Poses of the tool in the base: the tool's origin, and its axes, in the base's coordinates. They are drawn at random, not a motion.
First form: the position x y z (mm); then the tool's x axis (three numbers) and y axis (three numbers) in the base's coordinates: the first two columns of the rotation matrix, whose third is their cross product.
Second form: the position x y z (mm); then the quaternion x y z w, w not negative. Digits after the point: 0 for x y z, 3 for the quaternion.
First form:
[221 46 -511 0.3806 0.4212 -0.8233 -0.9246 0.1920 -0.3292]
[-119 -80 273 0.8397 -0.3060 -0.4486 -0.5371 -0.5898 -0.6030]
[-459 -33 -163 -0.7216 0.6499 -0.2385 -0.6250 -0.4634 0.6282]
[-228 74 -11 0.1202 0.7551 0.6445 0.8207 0.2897 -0.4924]
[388 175 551 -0.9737 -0.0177 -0.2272 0.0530 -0.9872 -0.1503]
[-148 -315 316 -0.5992 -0.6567 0.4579 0.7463 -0.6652 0.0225]
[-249 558 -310 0.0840 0.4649 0.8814 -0.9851 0.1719 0.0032]
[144 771 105 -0.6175 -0.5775 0.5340 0.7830 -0.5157 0.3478]
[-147 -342 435 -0.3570 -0.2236 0.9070 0.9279 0.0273 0.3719]
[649 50 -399 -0.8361 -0.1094 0.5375 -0.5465 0.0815 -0.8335]
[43 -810 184 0.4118 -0.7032 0.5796 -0.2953 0.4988 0.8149]
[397 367 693 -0.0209 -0.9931 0.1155 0.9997 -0.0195 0.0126]
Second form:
[221 46 -511 -0.426 0.295 0.472 0.713]
[-119 -80 273 -0.879 0.240 0.150 0.384]
[-459 -33 -163 0.017 0.360 0.855 0.373]
[-228 74 -11 -0.595 -0.662 -0.036 0.454]
[388 175 551 0.113 0.078 -0.990 0.018]
[-148 -315 316 -0.211 -0.106 -0.888 0.395]
[-249 558 -310 0.332 -0.392 0.551 0.657]
[144 771 105 -0.179 -0.288 -0.852 0.399]
[-147 -342 435 -0.323 -0.545 -0.618 0.466]
[649 50 -399 0.229 -0.715 0.638 0.171]
[43 -810 184 0.478 -0.522 -0.148 0.691]
[397 367 693 -0.037 -0.045 -0.713 0.699]

